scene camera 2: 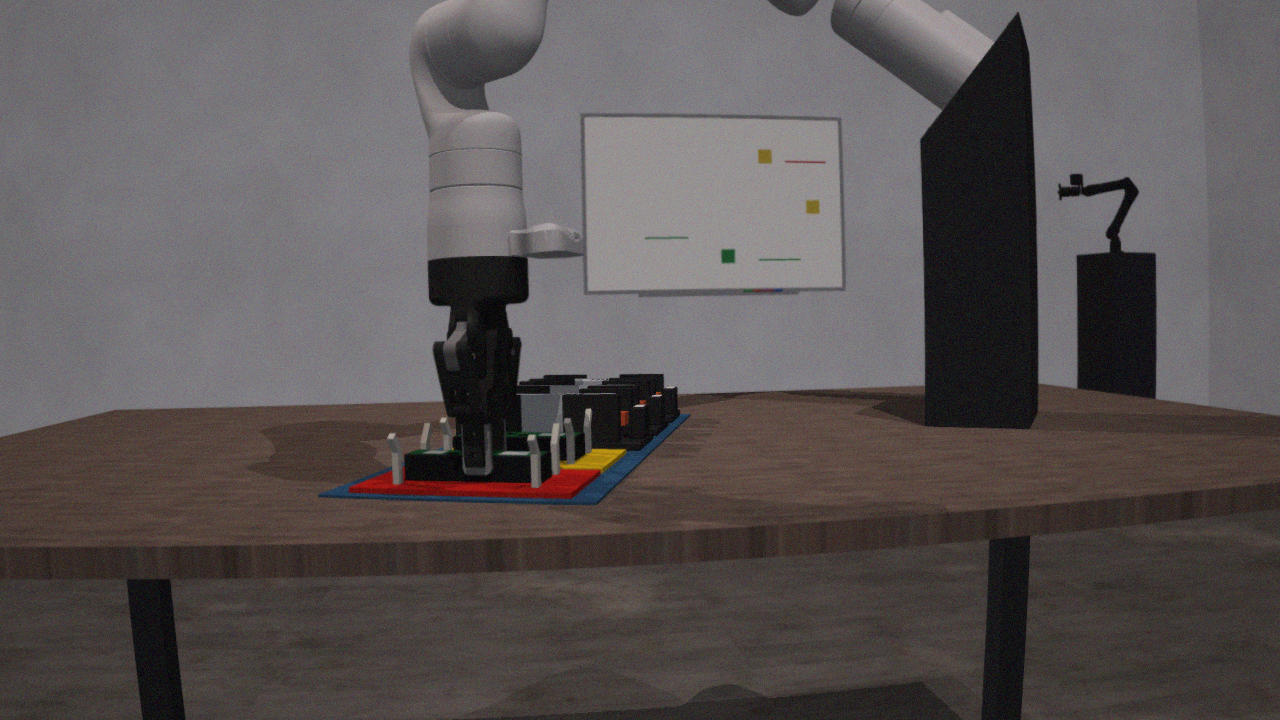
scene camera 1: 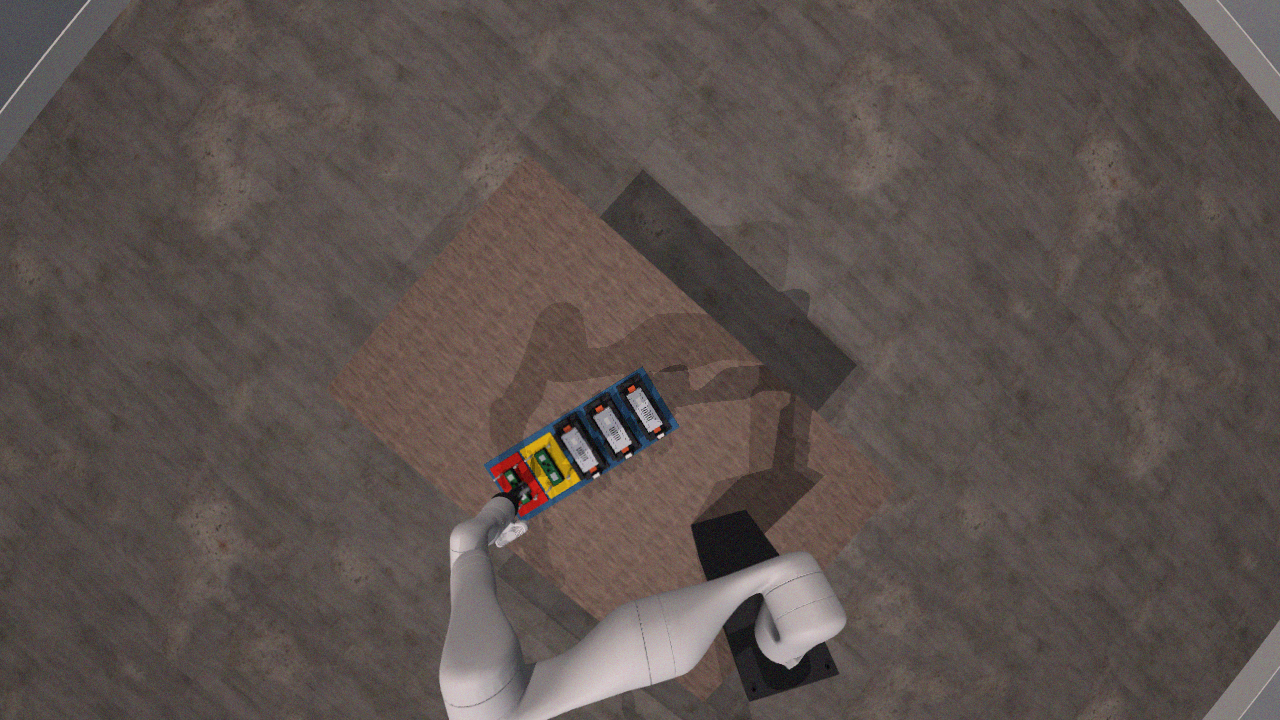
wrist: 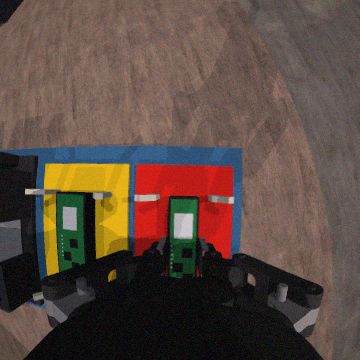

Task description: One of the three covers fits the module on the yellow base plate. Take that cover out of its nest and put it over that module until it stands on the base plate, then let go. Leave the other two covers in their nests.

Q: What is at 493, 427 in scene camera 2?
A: My gripper.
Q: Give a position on a red base plate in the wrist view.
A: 150, 217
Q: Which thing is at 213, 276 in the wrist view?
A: My gripper.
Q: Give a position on a yellow base plate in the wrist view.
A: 111, 213
